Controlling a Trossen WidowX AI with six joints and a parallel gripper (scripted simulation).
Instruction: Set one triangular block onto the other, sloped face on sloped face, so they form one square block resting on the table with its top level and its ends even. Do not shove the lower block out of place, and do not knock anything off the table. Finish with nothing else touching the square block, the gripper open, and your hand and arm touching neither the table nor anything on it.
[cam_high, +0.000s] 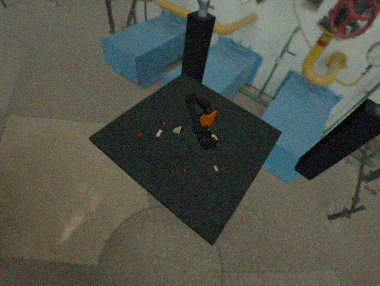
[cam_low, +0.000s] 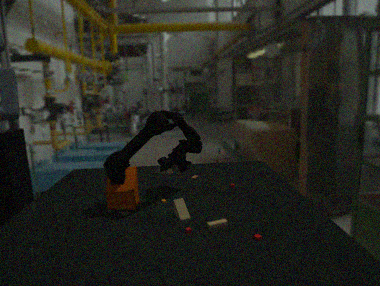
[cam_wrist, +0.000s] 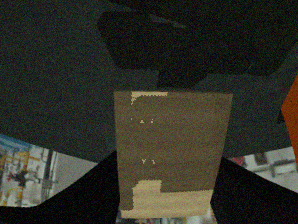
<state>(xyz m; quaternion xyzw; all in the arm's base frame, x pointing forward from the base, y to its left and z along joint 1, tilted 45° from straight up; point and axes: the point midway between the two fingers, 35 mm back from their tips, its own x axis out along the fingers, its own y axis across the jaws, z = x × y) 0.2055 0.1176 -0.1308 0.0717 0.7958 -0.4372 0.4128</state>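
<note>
Right now my gripper tip is 1 cm below the tan triangular block. From my gripper tip the other things lie so: orange bit 1 cm ahead, 17 cm to the right, 10 cm below.
</note>
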